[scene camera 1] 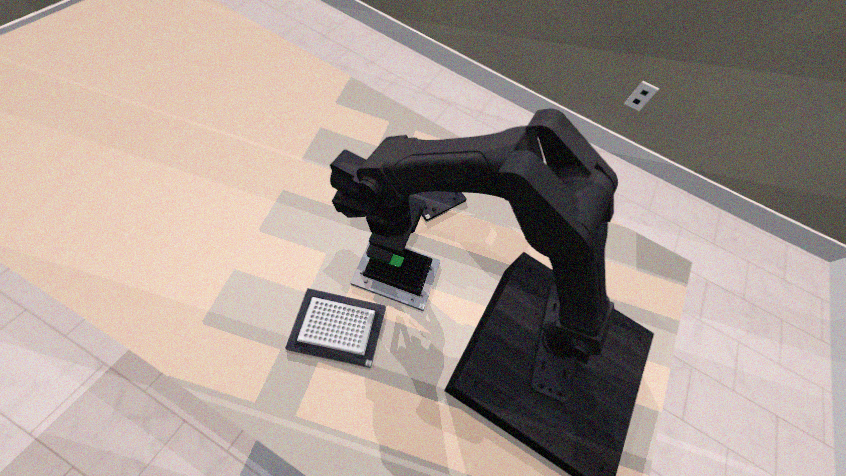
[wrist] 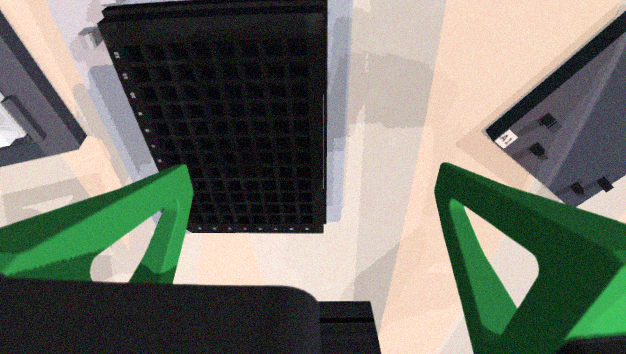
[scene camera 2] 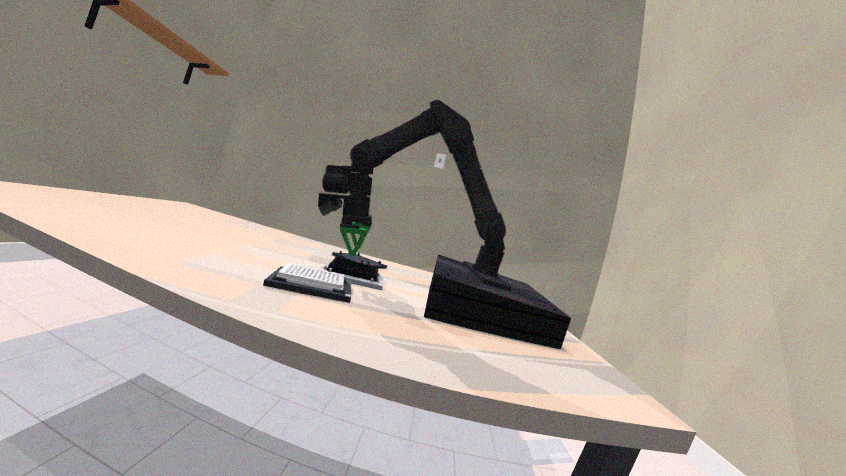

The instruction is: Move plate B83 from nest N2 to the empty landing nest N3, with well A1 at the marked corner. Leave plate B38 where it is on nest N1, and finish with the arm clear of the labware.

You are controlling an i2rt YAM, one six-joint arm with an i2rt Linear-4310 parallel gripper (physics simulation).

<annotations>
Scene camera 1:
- gripper
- grey nest with small pegs
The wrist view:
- gripper
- grey nest with small pegs
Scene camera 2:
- gripper
</annotations>
